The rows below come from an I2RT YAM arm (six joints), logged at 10 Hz.
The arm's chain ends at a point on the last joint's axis. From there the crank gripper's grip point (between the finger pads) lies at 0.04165 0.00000 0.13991 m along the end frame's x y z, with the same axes.
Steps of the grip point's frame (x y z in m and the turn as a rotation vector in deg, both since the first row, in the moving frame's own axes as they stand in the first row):
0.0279 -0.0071 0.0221 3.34 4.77 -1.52
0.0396 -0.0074 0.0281 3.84 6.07 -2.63
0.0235 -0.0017 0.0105 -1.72 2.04 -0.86
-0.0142 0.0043 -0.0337 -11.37 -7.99 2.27
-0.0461 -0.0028 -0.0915 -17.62 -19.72 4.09
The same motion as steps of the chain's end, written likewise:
0.0165 0.0022 0.0263 3.34 4.77 -1.52
0.0253 0.0040 0.0337 3.84 6.07 -2.63
0.0185 -0.0052 0.0121 -1.72 2.04 -0.86
0.0061 -0.0250 -0.0352 -11.37 -7.99 2.27
0.0044 -0.0476 -0.0902 -17.62 -19.72 4.09

